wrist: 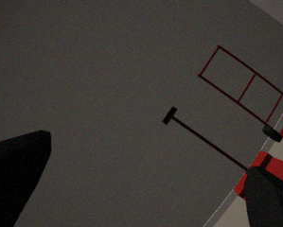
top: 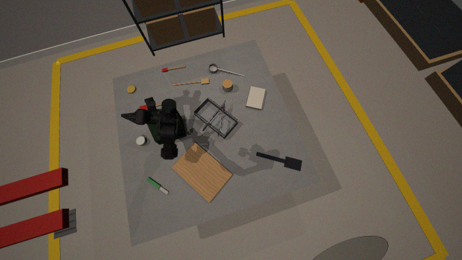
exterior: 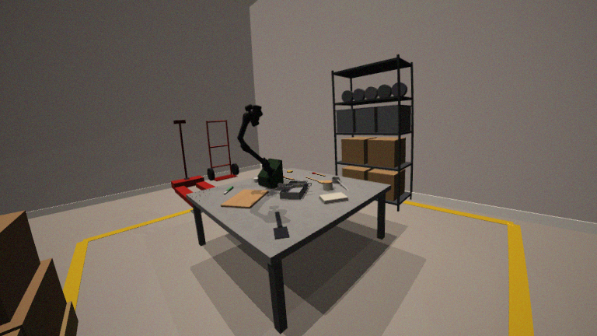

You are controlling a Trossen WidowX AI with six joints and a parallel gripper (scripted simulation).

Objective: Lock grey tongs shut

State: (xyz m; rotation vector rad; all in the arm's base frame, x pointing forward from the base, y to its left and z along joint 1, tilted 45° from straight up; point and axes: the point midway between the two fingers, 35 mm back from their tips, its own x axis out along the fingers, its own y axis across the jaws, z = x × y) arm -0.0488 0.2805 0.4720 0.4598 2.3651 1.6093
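The roasting tin is 660 mm below my gripper tip, 380 mm ahead of it and 130 mm to the left of it. The rest, counted from my gripper tip: wooden board: 680 mm below, 210 mm to the right, 180 mm ahead; white disc: 670 mm below, 190 mm behind, 140 mm to the left; red spatula: 680 mm below, 400 mm to the left, 60 mm behind.
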